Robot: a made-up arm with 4 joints. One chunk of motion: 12 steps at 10 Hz.
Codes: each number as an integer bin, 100 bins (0 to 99) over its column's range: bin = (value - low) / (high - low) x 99, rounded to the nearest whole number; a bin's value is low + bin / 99 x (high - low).
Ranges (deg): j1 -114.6..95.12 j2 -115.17..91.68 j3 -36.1..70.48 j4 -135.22..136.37
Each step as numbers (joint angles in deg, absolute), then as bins.
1 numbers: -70.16 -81.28 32.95 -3.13
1 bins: 21 16 64 48
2 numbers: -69.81 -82.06 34.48 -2.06
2 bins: 21 16 66 49
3 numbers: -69.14 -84.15 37.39 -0.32
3 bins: 21 15 68 49
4 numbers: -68.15 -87.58 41.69 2.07
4 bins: 22 13 72 50
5 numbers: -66.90 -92.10 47.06 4.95
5 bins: 23 11 77 51
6 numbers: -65.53 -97.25 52.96 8.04
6 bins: 23 9 83 52
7 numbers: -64.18 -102.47 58.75 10.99
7 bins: 24 6 88 53
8 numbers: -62.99 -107.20 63.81 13.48
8 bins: 24 4 93 54
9 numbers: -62.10 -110.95 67.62 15.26
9 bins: 25 2 96 55
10 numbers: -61.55 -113.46 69.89 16.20
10 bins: 25 1 98 55
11 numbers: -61.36 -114.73 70.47 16.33
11 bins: 25 0 99 55
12 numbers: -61.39 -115.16 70.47 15.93
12 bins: 25 0 99 55
